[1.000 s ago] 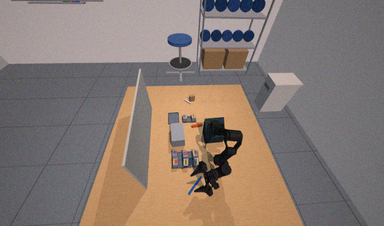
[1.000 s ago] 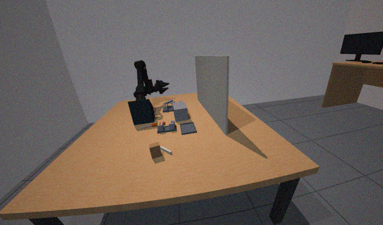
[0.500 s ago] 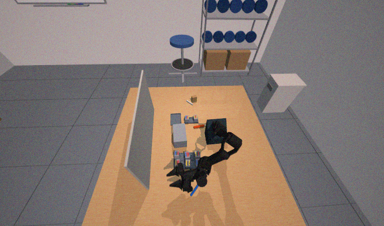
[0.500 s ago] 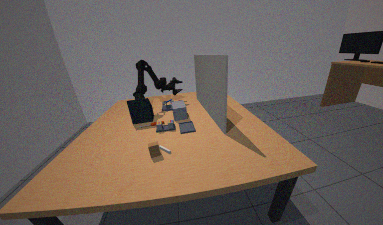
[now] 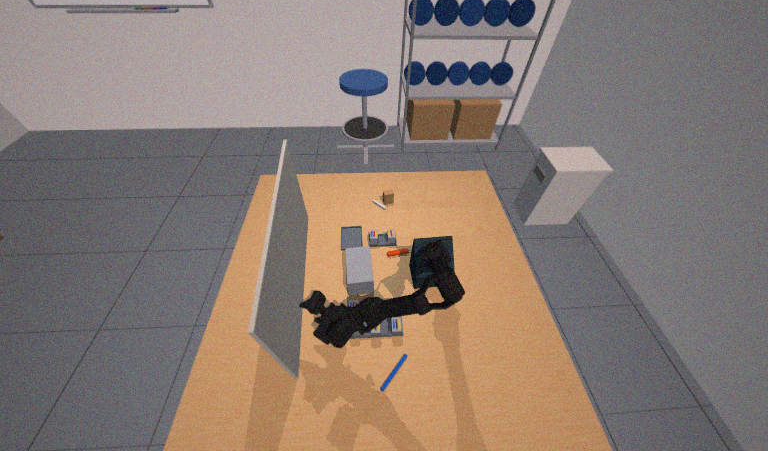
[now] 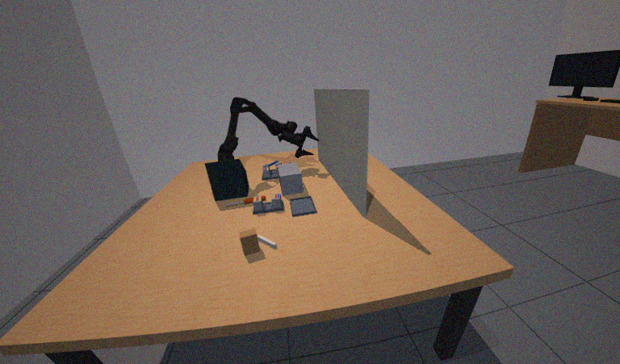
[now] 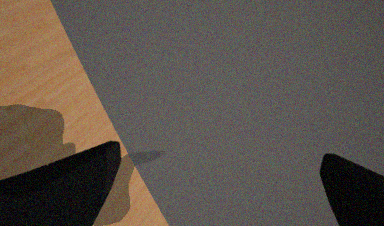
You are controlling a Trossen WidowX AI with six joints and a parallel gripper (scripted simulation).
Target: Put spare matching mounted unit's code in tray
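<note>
The grey spare lies 23 cm behind my gripper tip, 3 cm to the left of it and 9 cm below it. From my gripper tip the other things lie so: grey mounted unit (17 cm behind, 19 cm to the right, 8 cm below); tall grey panel (6 cm ahead, 18 cm to the right, 9 cm above); blue pen (28 cm behind, 17 cm to the left, 13 cm below).
</note>
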